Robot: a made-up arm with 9 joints. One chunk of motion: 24 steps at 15 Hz.
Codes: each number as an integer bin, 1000 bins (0 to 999) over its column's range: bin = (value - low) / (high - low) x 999, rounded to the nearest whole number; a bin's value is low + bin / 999 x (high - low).
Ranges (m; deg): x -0.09..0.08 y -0.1..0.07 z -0.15..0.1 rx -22..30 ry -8..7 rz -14..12
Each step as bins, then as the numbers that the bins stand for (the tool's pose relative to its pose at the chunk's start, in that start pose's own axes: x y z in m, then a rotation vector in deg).
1 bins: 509 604 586 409 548 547
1 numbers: -0.0034 0.0028 -0.0034 -0.71 0.23 0.24
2 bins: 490 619 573 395 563 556
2 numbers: -0.0066 0.0053 -0.0066 -1.44 0.45 0.47
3 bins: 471 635 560 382 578 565
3 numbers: -0.0098 0.0081 -0.0099 -2.12 0.68 0.70
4 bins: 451 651 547 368 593 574
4 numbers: -0.0133 0.0108 -0.0131 -2.84 0.90 0.94
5 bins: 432 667 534 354 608 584
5 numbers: -0.0165 0.0135 -0.0164 -3.57 1.13 1.20
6 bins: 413 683 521 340 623 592
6 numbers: -0.0197 0.0162 -0.0196 -4.30 1.35 1.41
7 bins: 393 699 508 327 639 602
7 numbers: -0.0231 0.0189 -0.0229 -4.98 1.59 1.67
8 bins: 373 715 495 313 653 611
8 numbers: -0.0265 0.0217 -0.0261 -5.71 1.80 1.90
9 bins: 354 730 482 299 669 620
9 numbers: -0.0298 0.0242 -0.0294 -6.44 2.05 2.14
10 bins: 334 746 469 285 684 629
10 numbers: -0.0332 0.0269 -0.0326 -7.17 2.27 2.37
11 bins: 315 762 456 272 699 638
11 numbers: -0.0364 0.0297 -0.0359 -7.84 2.50 2.60
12 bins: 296 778 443 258 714 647
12 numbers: -0.0396 0.0324 -0.0391 -8.57 2.72 2.84
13 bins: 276 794 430 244 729 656
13 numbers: -0.0430 0.0351 -0.0424 -9.30 2.95 3.07
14 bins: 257 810 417 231 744 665
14 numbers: -0.0463 0.0378 -0.0456 -9.98 3.17 3.31
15 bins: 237 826 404 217 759 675
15 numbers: -0.0497 0.0406 -0.0489 -10.70 3.40 3.57
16 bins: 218 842 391 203 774 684
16 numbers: -0.0529 0.0433 -0.0522 -11.43 3.62 3.80
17 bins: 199 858 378 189 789 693
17 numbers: -0.0561 0.0460 -0.0554 -12.16 3.85 4.04
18 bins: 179 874 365 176 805 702
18 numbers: -0.0595 0.0487 -0.0587 -12.84 4.09 4.27
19 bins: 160 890 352 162 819 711
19 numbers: -0.0628 0.0515 -0.0619 -13.57 4.30 4.50
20 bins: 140 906 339 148 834 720
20 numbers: -0.0662 0.0542 -0.0652 -14.30 4.52 4.74
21 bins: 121 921 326 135 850 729
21 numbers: -0.0694 0.0567 -0.0684 -14.97 4.76 4.97
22 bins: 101 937 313 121 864 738
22 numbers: -0.0728 0.0594 -0.0717 -15.70 4.97 5.21
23 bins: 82 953 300 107 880 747
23 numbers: -0.0760 0.0622 -0.0749 -16.43 5.21 5.44
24 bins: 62 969 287 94 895 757
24 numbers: -0.0794 0.0649 -0.0782 -17.11 5.44 5.70
